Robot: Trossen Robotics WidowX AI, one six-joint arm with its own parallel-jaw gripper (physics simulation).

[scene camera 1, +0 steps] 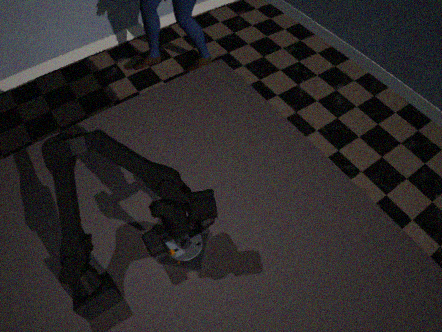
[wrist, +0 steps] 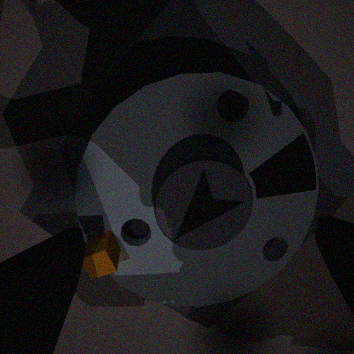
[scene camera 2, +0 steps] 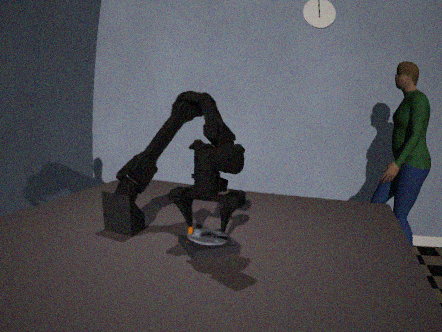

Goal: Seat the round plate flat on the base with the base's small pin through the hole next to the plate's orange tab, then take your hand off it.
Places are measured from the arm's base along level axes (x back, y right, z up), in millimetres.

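Pixels of known places: gripper, between the fingertips: [scene camera 1: 182, 241] [scene camera 2: 206, 229]; arm's base, origin of its link: [scene camera 1: 90, 291] [scene camera 2: 122, 202].
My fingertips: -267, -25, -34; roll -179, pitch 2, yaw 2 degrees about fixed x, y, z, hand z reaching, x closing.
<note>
For each thing: its top centre in the pictures, then the offset to it from my fingertips, as dx, dy, dz. Level surfaces: height alone.
- round grey plate, centre of its top: [scene camera 2: 208, 228] [scene camera 1: 183, 239] -4, -4, +2
- dark base, centre of its top: [scene camera 2: 208, 234] [scene camera 1: 183, 241] -3, -4, -14
- tabletop, height of its surface: dz -52
The round grey plate [scene camera 1: 192, 252] [scene camera 2: 207, 241] [wrist: 200, 287] lies over the dark base [scene camera 1: 199, 264] [scene camera 2: 208, 250], mostly covering it. Its orange tab [scene camera 1: 172, 252] [scene camera 2: 190, 230] [wrist: 102, 257] is at the lower left in the wrist view. The hole beside the tab [wrist: 136, 232] is dark; I cannot tell whether the small pin is through it. The base's round centre with a black arrow [wrist: 220, 225] shows off-centre in the plate's large middle hole. Whether the plate is fully flat is unclear. My gripper [scene camera 1: 185, 240] [scene camera 2: 208, 229] [wrist: 202, 234] is open, its fingers on opposite sides of the plate.
Dark shadows of the arm fall across the plate, base and tabletop [scene camera 1: 320, 260] [scene camera 2: 320, 280]. The arm's own foot [scene camera 1: 97, 295] [scene camera 2: 120, 215] stands left of the base. A person [scene camera 1: 175, 30] [scene camera 2: 412, 130] stands beyond the table's edge.
</note>
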